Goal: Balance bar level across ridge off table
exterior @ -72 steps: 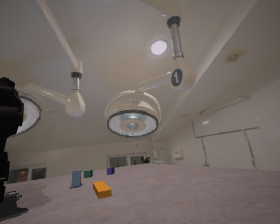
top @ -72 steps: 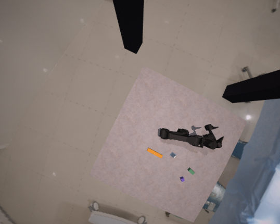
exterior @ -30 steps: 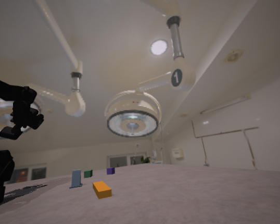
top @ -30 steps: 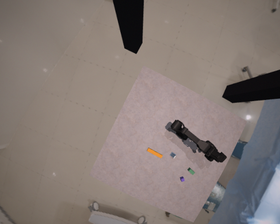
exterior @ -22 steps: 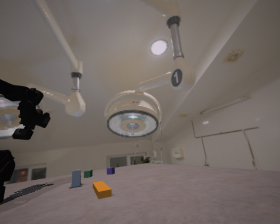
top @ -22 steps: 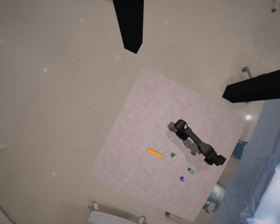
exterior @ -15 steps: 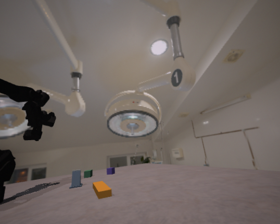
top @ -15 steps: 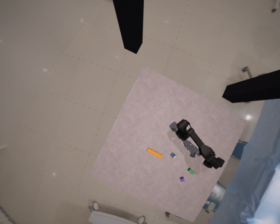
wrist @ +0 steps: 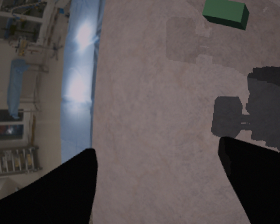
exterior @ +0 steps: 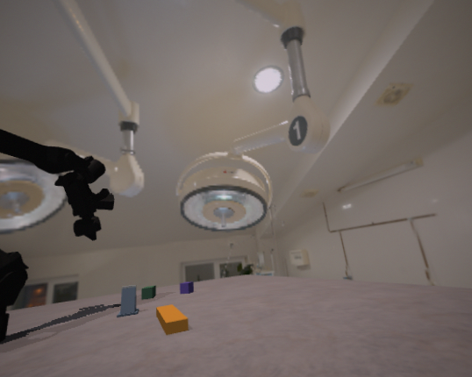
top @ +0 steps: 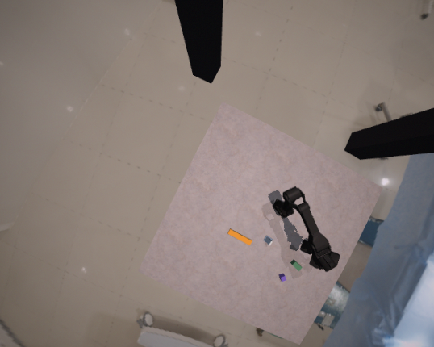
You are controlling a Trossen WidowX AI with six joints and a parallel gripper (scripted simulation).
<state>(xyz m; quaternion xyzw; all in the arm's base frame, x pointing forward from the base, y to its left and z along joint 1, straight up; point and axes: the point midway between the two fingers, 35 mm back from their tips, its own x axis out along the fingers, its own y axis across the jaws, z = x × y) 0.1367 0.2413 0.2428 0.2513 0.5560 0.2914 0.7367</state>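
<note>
My gripper tip is 16 cm short of the orange bar, 40 cm to the left of it and 21 cm above it. Round my gripper tip: purple cube: 29 cm ahead, 1 cm to the right, 20 cm below; then green block: 17 cm ahead, 3 cm to the left, 20 cm below.
</note>
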